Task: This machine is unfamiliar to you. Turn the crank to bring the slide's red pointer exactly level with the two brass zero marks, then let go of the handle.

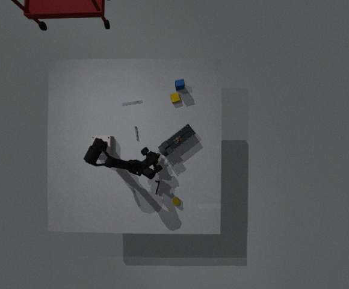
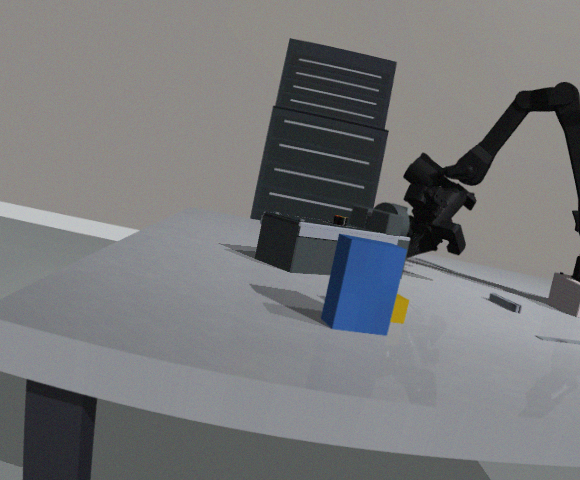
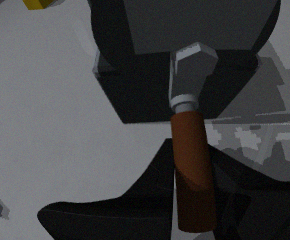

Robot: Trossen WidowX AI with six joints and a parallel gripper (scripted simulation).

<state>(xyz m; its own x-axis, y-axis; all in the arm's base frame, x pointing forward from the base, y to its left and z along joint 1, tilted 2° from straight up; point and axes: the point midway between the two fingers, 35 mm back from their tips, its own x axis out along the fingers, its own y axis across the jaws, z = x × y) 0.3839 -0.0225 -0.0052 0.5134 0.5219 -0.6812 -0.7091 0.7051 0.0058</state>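
Right now the red pointer is 12 cm to the left of my gripper tip, 12 cm ahead of it and 5 cm above it. The rest, counted from my gripper tip: brown crank handle: 3 cm above, 1 cm to the right, 1 cm behind; black hex key: 22 cm to the right, 3 cm below, 1 cm ahead; yellow block: 42 cm to the left, 6 cm ahead, 2 cm below.
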